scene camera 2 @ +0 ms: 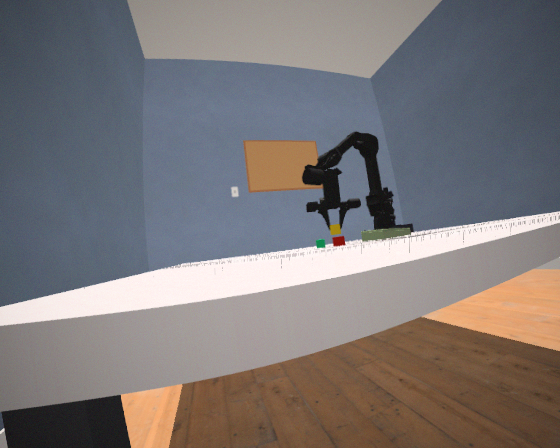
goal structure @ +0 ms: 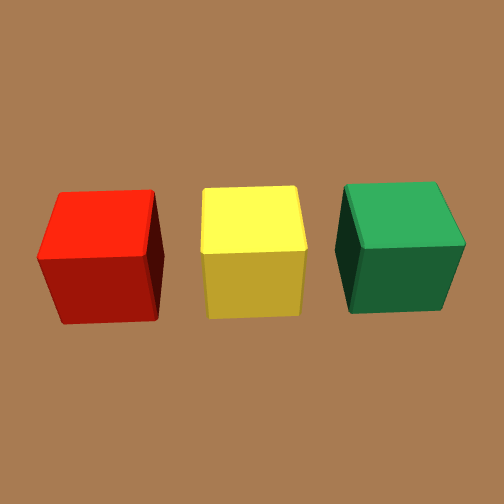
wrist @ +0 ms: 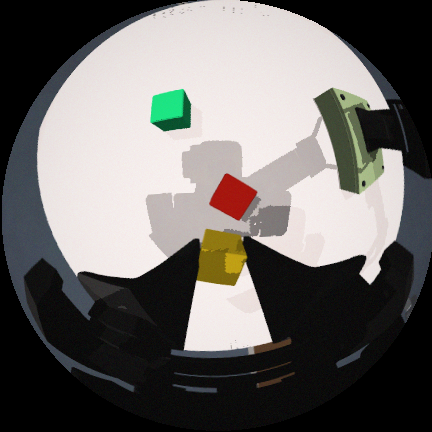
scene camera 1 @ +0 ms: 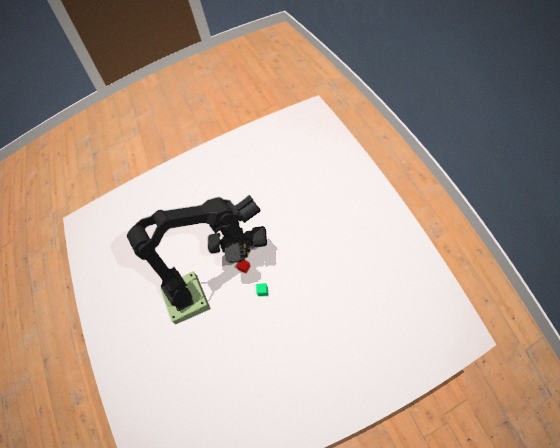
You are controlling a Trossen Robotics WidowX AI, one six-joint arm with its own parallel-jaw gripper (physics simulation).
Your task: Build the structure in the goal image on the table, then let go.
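Places are measured from the arm's base along level axes (x ahead, y left, z up), in millimetres.
Pixels of known places: gripper, fingertip midpoint: (scene camera 2: 335,229) (wrist: 220,242) (scene camera 1: 243,251); arm's base, link origin: (scene camera 2: 383,229) (wrist: 367,128) (scene camera 1: 182,299).
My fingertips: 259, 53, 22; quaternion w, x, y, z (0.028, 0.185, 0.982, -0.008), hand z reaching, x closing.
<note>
Ahead of a thing's pixels: the offset from my fingertips to its top centre, as dx, dy, dz. Level surfaces: height alone.
A red cube {-22, -24, -25} (scene camera 1: 243,266) (scene camera 2: 339,241) (wrist: 233,196) rests on the white table, turned at an angle in the wrist view. A green cube {-1, -133, -25} (scene camera 1: 262,289) (scene camera 2: 320,243) (wrist: 168,108) rests on the table a short way from the red one, apart from it. My gripper (scene camera 2: 335,228) (wrist: 220,242) points down and is shut on a yellow cube {+7, +13, +17} (scene camera 2: 335,229) (wrist: 220,260). The yellow cube is held above the table, slightly higher than the red cube's top in scene camera 2. In scene camera 1 the arm mostly hides the yellow cube and the fingertips.
The arm's pale green base plate (scene camera 1: 198,309) (scene camera 2: 369,235) (wrist: 330,135) sits on the white table {dz -58} (scene camera 1: 325,325) (scene camera 2: 150,290), to one side of the cubes. The arm's shadow falls around the red cube.
</note>
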